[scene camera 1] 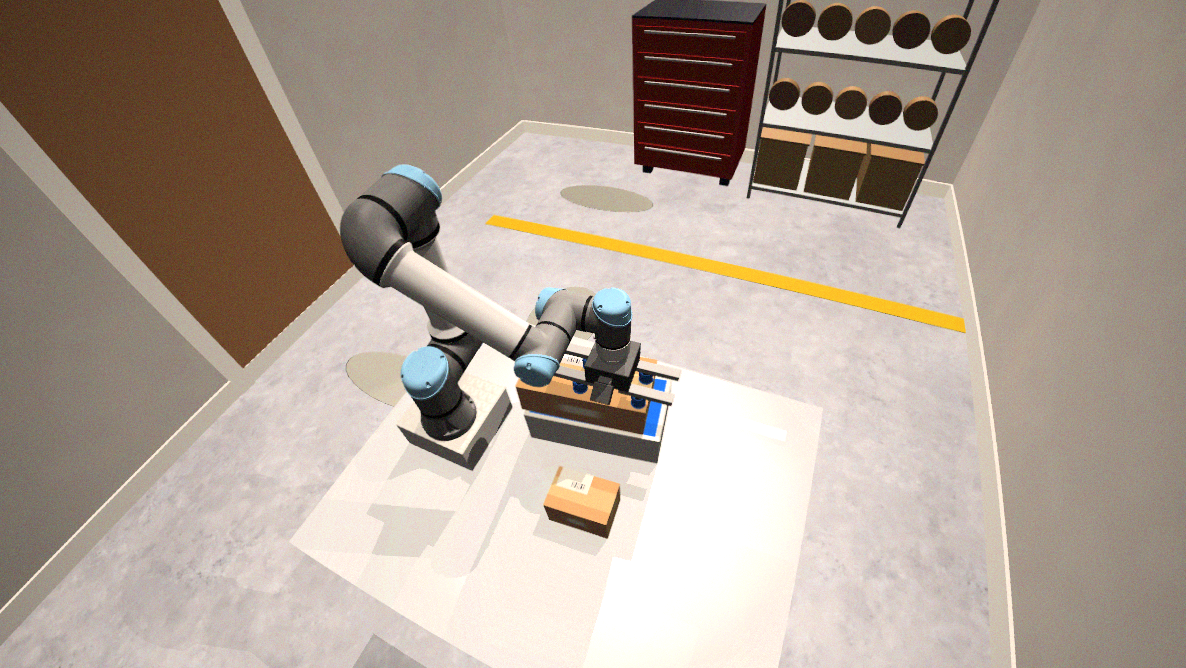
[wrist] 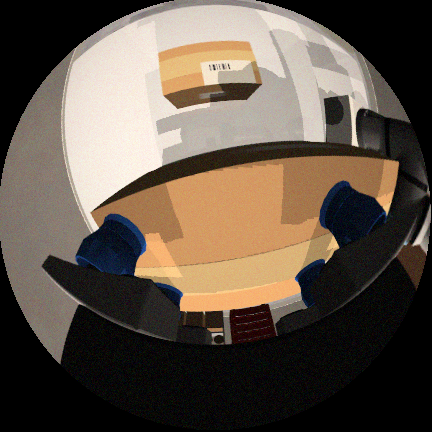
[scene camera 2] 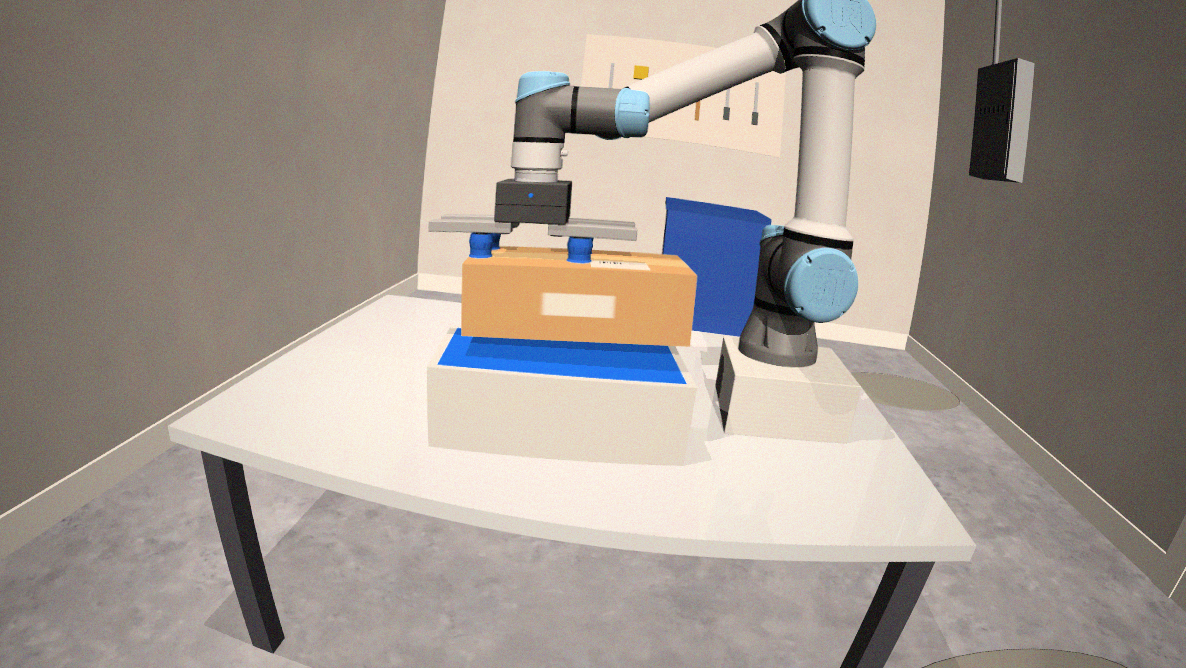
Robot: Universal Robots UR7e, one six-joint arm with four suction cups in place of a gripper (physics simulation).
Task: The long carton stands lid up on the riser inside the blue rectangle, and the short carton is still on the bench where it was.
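The long carton is lid up and level under the suction gripper, whose blue cups sit on its top. It hangs a little above the riser, with its shadow on the blue rectangle. In scene camera 2 its right end reaches toward or past the rectangle's edge; the exact overlap is hard to tell. The short carton stands on the bench, label up, apart from the riser. It does not show in scene camera 2.
The arm's pale base block stands on the bench beside the riser. A blue cabinet stands behind the bench. A red drawer cabinet and a shelf rack stand far off by the wall.
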